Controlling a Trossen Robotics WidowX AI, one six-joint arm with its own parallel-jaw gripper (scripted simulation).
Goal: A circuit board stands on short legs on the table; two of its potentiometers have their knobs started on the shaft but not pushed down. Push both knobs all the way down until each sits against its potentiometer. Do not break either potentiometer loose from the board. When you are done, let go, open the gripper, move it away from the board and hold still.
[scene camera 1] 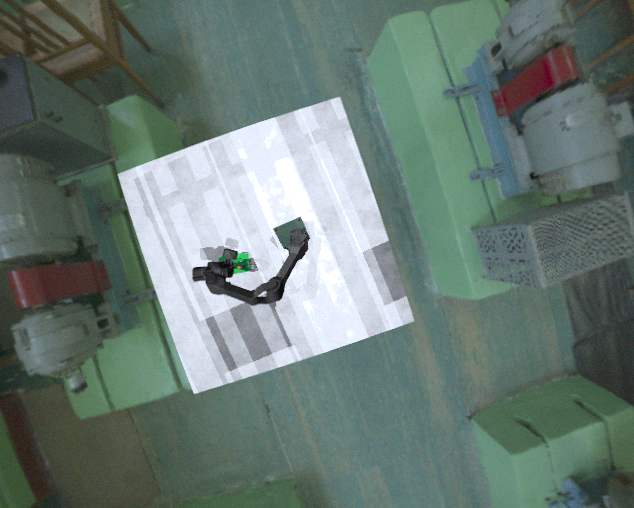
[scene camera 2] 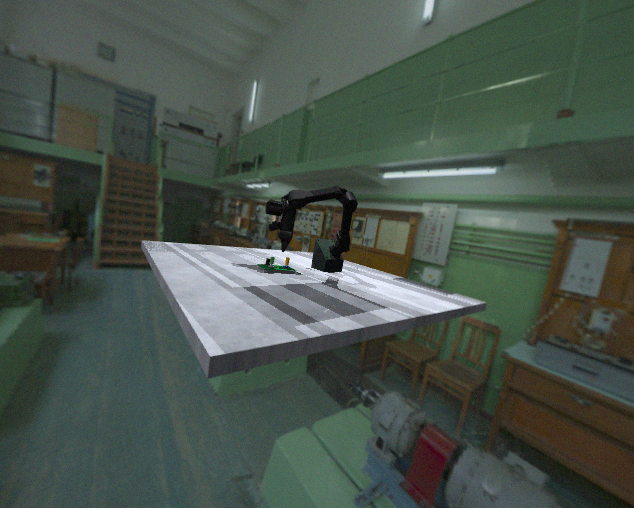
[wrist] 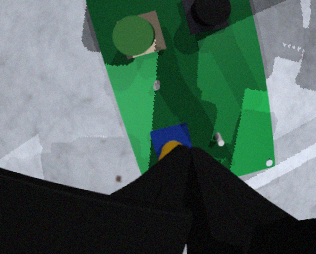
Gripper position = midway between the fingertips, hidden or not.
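Wrist view: my gripper (wrist: 186,157) is shut and holds nothing; a green knob (wrist: 132,35) is visible here too.
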